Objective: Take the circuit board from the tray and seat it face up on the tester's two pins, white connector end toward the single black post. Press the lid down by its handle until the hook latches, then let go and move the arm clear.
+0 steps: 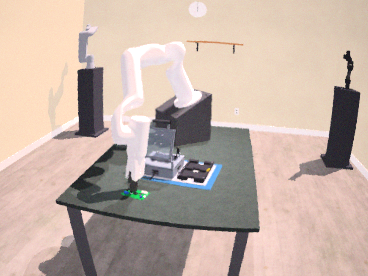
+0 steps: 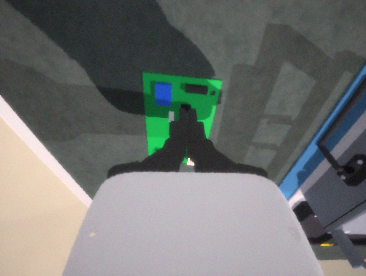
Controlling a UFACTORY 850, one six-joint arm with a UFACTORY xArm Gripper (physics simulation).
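The green circuit board [image 1: 140, 195] [image 2: 157, 123] lies face up on the dark table near its front left, off the tray. My gripper [image 1: 133, 191] [image 2: 186, 120] is shut and empty, its fingertips pointing down over the middle of the board; whether they touch it I cannot tell. A white connector [image 1: 144, 192] shows at one end of the board. The grey tester [image 1: 165, 166] [image 2: 331, 197] stands behind and to the right of the board, its clear lid [image 1: 162, 141] raised. The dark tray [image 1: 187, 173] lies right of the tester. The tester's pins and post are too small to tell.
A blue-edged mat [image 1: 213, 181] [image 2: 320, 142] lies under the tester and tray. The robot's dark pedestal [image 1: 192, 122] stands behind the tester. The table's front edge [image 1: 165, 222] is close in front of the board. Two black stands are on the floor beyond the table.
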